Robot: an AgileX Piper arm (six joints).
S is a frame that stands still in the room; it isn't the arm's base.
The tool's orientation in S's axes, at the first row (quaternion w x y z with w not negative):
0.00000 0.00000 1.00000 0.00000
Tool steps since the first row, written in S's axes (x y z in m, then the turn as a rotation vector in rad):
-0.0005 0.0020 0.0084 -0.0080 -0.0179 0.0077
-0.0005 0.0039 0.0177 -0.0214 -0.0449 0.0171
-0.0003 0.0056 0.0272 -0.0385 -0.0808 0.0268
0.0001 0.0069 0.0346 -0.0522 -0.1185 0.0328
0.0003 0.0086 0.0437 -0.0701 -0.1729 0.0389
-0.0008 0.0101 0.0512 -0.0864 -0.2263 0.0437
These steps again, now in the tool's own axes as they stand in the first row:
0.0005 0.0020 -0.0084 0.0080 -0.0179 -0.0077
0.0005 0.0039 -0.0177 0.0214 -0.0449 -0.0171
0.0003 0.0056 -0.0272 0.0385 -0.0808 -0.0268
-0.0001 0.0069 -0.0346 0.0522 -0.1185 -0.0328
-0.0003 0.0086 -0.0437 0.0701 -0.1729 -0.0389
0.0008 0.0101 -0.0512 0.0864 -0.2263 -0.0437

